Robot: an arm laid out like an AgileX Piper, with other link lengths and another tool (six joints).
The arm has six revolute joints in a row. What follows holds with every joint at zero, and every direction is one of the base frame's.
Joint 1 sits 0.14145 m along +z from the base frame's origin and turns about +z.
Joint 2 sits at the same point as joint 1 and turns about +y.
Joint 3 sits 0.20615 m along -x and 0.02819 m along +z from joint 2 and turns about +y.
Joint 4 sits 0.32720 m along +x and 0.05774 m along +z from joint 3 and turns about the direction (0.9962, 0, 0.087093).
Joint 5 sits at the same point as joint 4 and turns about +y.
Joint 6 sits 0.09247 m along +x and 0.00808 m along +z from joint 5 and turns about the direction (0.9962, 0, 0.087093).
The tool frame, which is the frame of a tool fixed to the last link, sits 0.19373 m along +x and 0.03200 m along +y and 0.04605 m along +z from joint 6; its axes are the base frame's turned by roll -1.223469, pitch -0.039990 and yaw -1.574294 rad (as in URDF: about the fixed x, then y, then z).
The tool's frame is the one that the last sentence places.
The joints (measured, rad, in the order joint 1, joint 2, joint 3, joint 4, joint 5, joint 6), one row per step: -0.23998 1.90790 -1.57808 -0.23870 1.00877 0.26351; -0.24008 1.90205 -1.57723 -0.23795 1.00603 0.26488; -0.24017 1.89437 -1.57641 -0.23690 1.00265 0.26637; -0.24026 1.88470 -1.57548 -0.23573 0.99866 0.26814; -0.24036 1.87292 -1.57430 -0.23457 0.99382 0.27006; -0.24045 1.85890 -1.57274 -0.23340 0.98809 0.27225; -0.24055 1.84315 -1.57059 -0.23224 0.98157 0.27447; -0.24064 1.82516 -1.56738 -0.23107 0.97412 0.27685; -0.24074 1.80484 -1.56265 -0.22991 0.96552 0.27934; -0.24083 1.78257 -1.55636 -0.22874 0.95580 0.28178; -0.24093 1.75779 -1.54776 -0.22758 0.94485 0.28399; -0.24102 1.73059 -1.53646 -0.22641 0.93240 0.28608; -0.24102 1.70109 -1.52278 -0.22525 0.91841 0.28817; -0.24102 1.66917 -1.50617 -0.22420 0.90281 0.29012
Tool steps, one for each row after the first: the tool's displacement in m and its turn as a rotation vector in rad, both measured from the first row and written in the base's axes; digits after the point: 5 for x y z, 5 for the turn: 0.00123 -0.00011 0.00316 -0.00060 -0.00802 -0.00092; 0.00286 -0.00021 0.00742 -0.00143 -0.01857 -0.00185; 0.00481 -0.00035 0.01284 -0.00261 -0.03163 -0.00292; 0.00709 -0.00055 0.01945 -0.00434 -0.04735 -0.00391; 0.00963 -0.00077 0.02731 -0.00656 -0.06581 -0.00492; 0.01226 -0.00099 0.03601 -0.00917 -0.08615 -0.00575; 0.01489 -0.00116 0.04567 -0.01214 -0.10857 -0.00646; 0.01740 -0.00127 0.05616 -0.01546 -0.13290 -0.00697; 0.01972 -0.00126 0.06722 -0.01905 -0.15868 -0.00714; 0.02167 -0.00111 0.07882 -0.02299 -0.18577 -0.00678; 0.02320 -0.00078 0.09074 -0.02715 -0.21398 -0.00592; 0.02436 -0.00023 0.10307 -0.03156 -0.24359 -0.00457; 0.02502 0.00051 0.11557 -0.03630 -0.27417 -0.00267
